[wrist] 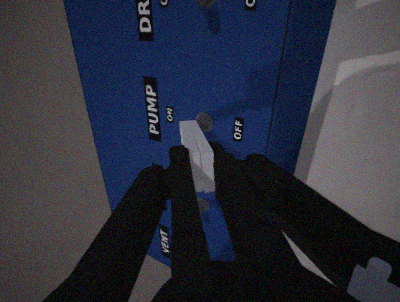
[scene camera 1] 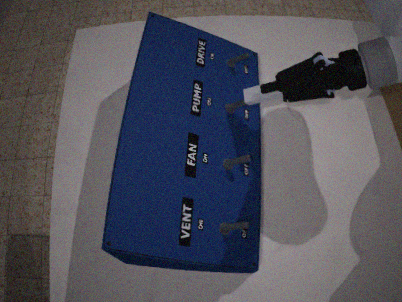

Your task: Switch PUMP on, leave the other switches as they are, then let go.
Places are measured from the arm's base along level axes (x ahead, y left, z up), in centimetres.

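Pixels of known places: gripper, between the fingertips: [wrist: 188, 136] [scene camera 1: 245, 97].
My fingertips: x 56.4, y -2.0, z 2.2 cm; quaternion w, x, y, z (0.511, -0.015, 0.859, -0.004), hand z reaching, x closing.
Observation:
For each thing: its top centre in the pictures, then the offset to it from my fingertips. Level surfaces: height alone.
- PUMP switch, centre of its top: [wrist: 183, 136] [scene camera 1: 240, 98] dz +0.0, dx +1.1, dy +0.3 cm
- DRIVE switch, centre of its top: [scene camera 1: 240, 52] dz +0.0, dx -0.1, dy -11.6 cm
- FAN switch, centre of its top: [scene camera 1: 239, 156] dz +0.0, dx +2.1, dy +12.3 cm
- VENT switch, centre of its top: [scene camera 1: 237, 223] dz +0.0, dx +3.2, dy +24.2 cm
- PUMP label, centre of its top: [wrist: 149, 111] [scene camera 1: 197, 96] dz -0.2, dx +9.2, dy -0.4 cm
- pale surface, height of its surface: dz -13.0 cm
The blue panel [scene camera 1: 155, 125] [wrist: 110, 100] carries a row of grey lever switches. The PUMP switch [scene camera 1: 235, 106] [wrist: 204, 121] leans toward its OFF mark in the scene view; its outer end is partly hidden by the fingertips. The DRIVE switch [scene camera 1: 239, 60], FAN switch [scene camera 1: 237, 162] and VENT switch [scene camera 1: 235, 228] also lean toward OFF. My gripper [scene camera 1: 252, 95] [wrist: 188, 136] is shut with nothing between its pale fingertips. The tips are right by the PUMP lever; whether they touch it I cannot tell.
The PUMP label [scene camera 1: 196, 98] [wrist: 152, 109] is on the ON side of its switch. The DRIVE switch and the FAN switch are the neighbours on either side of PUMP. The panel lies on a pale surface [scene camera 1: 90, 65], with tiled floor [scene camera 1: 25, 125] beyond. The arm comes in from the right.

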